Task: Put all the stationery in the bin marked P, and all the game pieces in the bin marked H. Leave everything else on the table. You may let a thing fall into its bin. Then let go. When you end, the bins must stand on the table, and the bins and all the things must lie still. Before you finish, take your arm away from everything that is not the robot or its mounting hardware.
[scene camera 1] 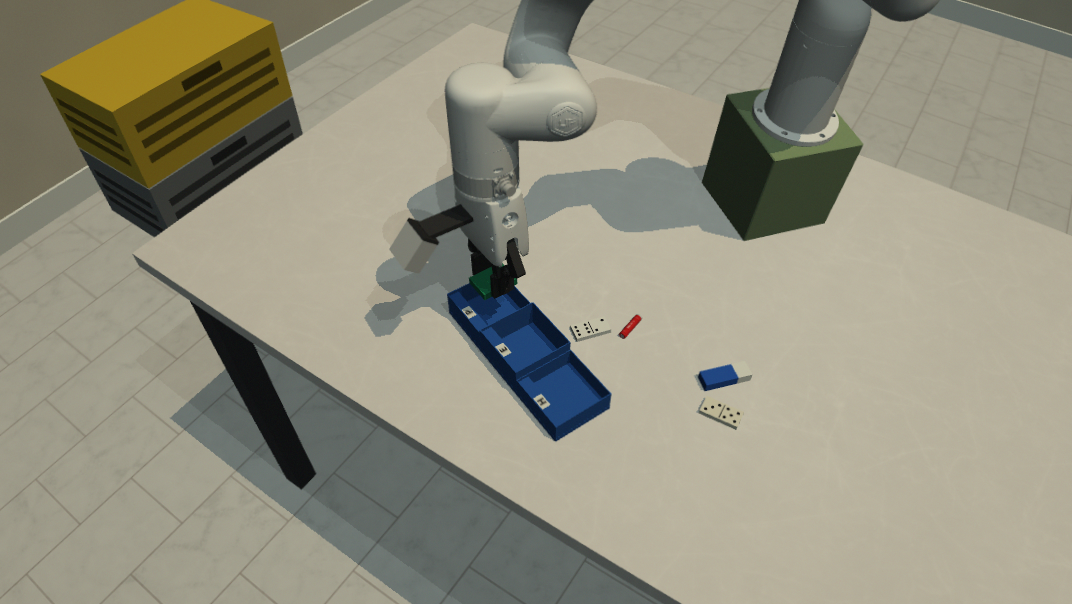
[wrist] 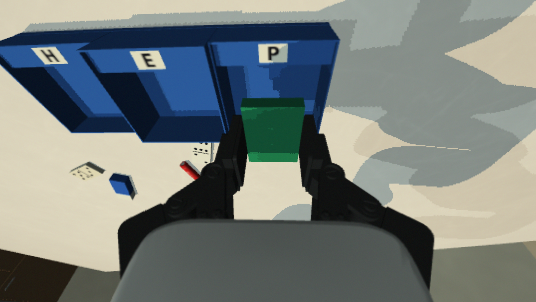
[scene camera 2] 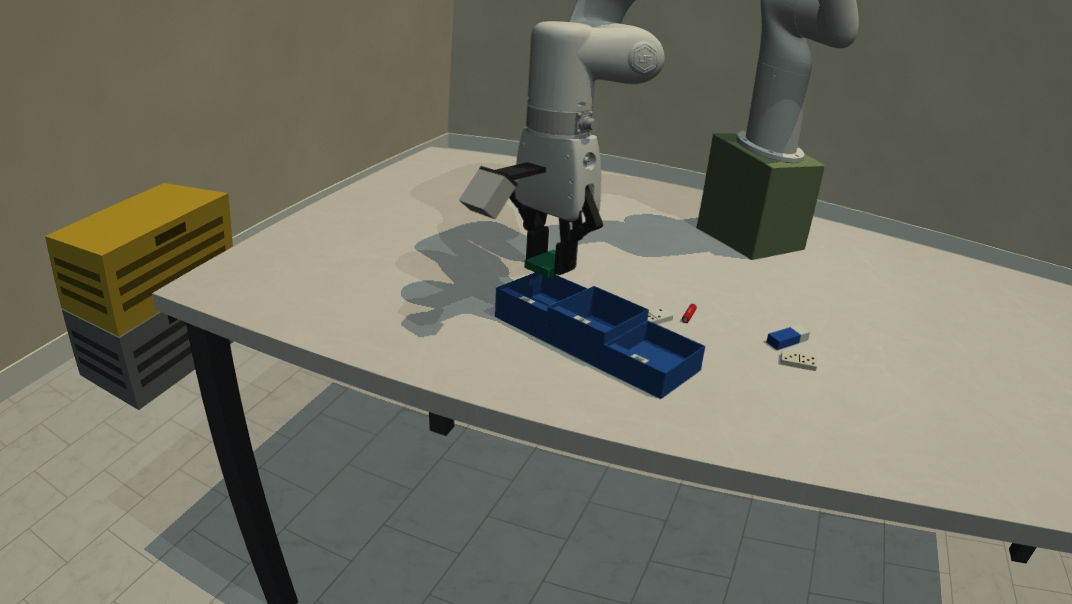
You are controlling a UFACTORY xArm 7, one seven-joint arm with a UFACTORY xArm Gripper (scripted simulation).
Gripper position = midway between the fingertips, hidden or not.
Note:
In view: my gripper (scene camera 2: 550, 265), a domino (scene camera 1: 711, 408), a blue-and-white eraser (scene camera 1: 731, 374), a green block (wrist: 272, 126) and a blue three-part bin (scene camera 2: 588, 323).
The blue-and-white eraser is seen too in scene camera 2 (scene camera 2: 784, 338). The blue three-part bin is seen too in scene camera 1 (scene camera 1: 530, 353). My gripper is seen too in scene camera 1 (scene camera 1: 493, 282) and in the wrist view (wrist: 273, 130).

